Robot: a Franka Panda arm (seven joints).
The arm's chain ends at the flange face. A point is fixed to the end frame.
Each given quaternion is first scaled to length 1.
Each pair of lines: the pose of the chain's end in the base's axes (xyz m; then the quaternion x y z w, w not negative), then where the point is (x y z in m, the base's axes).
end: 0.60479 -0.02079 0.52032 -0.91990 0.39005 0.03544 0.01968
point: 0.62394 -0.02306 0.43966
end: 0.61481 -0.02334 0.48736 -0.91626 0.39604 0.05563 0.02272
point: 0.63108 -0.02414 0.40604
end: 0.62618 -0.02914 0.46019 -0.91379 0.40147 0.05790 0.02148
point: 0.64198 -0.03021 0.37878
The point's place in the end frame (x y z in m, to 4 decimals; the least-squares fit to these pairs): 0.0214 -0.0115 0.0793
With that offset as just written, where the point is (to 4 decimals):
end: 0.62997 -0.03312 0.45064 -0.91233 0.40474 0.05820 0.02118
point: 0.6457 -0.0343 0.3692
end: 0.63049 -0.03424 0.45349 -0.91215 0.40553 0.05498 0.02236
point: 0.6467 -0.0355 0.3722
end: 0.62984 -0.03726 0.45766 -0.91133 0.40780 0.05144 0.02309
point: 0.6466 -0.0388 0.3765
